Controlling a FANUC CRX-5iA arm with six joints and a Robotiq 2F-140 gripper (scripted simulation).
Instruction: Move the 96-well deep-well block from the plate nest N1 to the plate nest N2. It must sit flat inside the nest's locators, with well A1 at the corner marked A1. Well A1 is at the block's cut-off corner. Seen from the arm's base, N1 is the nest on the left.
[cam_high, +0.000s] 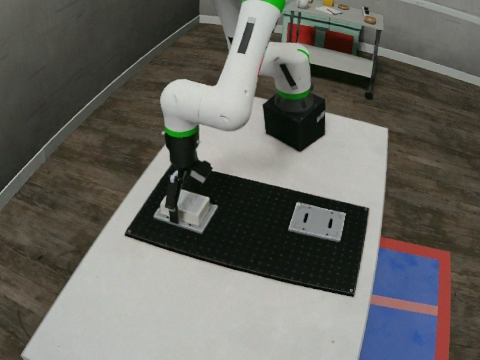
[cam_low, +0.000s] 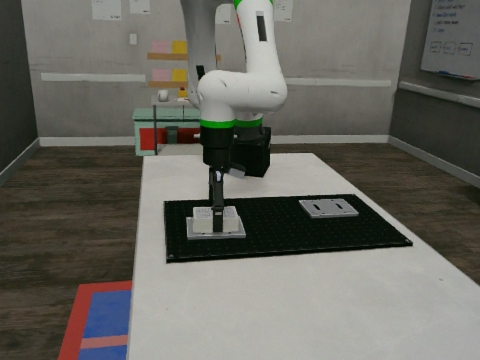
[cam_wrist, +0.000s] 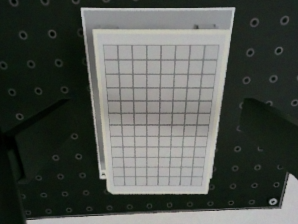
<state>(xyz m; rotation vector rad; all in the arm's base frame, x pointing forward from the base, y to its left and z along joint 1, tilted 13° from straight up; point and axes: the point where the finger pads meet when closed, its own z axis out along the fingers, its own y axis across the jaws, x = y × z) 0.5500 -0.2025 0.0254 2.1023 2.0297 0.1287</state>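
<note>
Now: hand 1 cm above the white 96-well deep-well block. The rest, counted from my hand: grey plate nest 10 cm behind, 39 cm to the left, 3 cm below.
</note>
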